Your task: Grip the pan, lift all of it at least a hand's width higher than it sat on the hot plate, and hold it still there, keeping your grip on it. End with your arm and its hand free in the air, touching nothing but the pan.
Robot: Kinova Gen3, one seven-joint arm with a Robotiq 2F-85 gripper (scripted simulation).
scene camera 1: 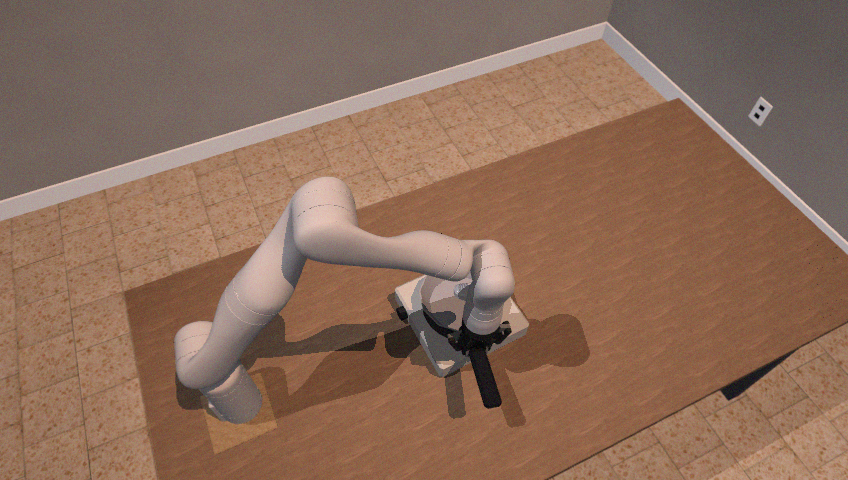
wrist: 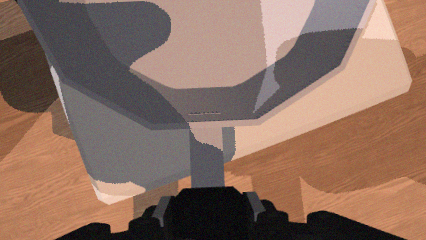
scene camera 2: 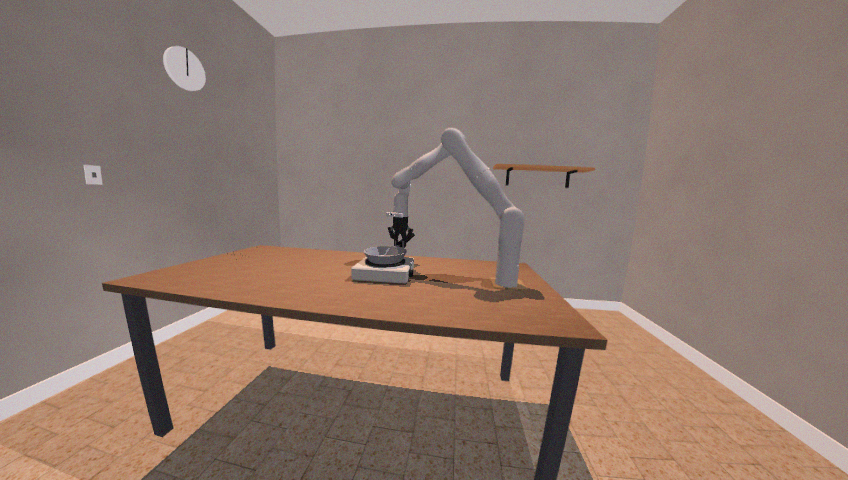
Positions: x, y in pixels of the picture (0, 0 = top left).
A white hot plate shows in scene camera 1, in the wrist view and in scene camera 2 [364, 270]. One and the same spot on the white hot plate: [wrist: 122, 158] is [scene camera 1: 446, 353].
